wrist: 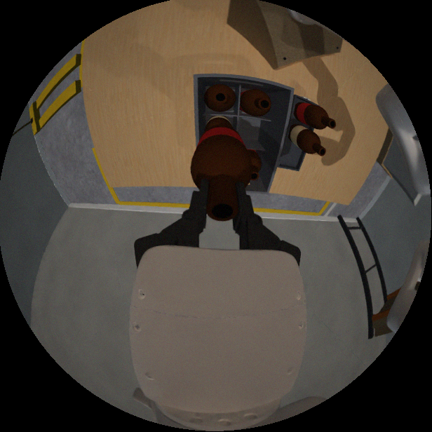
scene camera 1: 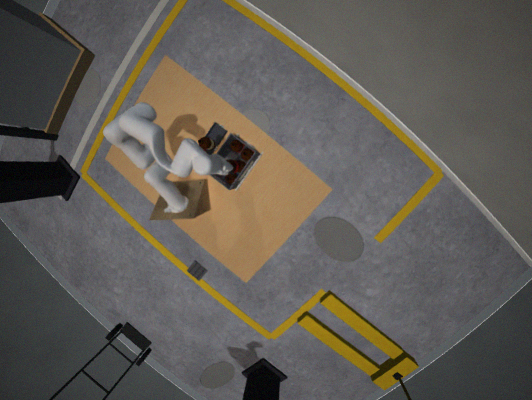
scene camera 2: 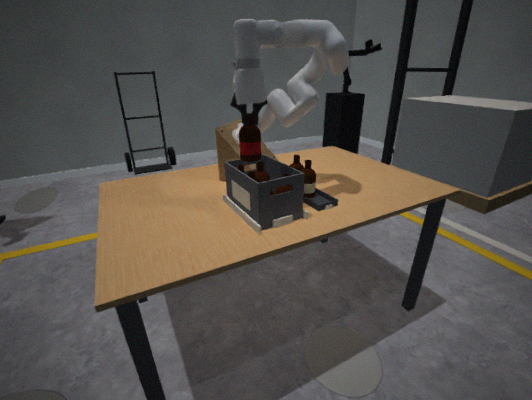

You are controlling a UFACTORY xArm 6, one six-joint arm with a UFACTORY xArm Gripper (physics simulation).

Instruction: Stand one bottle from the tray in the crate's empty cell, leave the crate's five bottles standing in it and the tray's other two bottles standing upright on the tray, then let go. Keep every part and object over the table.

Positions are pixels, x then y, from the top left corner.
Scene:
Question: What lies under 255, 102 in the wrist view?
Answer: A red-labelled bottle.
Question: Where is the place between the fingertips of my gripper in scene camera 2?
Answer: At 250, 125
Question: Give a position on a red-labelled bottle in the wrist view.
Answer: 221, 157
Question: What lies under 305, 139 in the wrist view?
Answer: A cream-labelled bottle.

